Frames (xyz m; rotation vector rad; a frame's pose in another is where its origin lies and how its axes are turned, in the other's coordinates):
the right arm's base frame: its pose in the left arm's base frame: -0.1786 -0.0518 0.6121 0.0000 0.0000 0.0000
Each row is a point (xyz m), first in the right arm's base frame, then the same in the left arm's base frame.
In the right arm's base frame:
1: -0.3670 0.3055 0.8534
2: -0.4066 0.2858 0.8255
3: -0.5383 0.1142 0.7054
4: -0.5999 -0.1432 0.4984
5: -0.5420 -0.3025 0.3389
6: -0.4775 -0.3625 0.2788
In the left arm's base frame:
1: -0.5456 0.2537 1.4655
2: -0.5852 0.2340 1.4376
3: -0.7169 0.0624 1.3175
4: -0.7785 -0.1950 1.1105
5: -0.7206 -0.3543 0.9510
6: -0.6561 -0.4143 0.8909

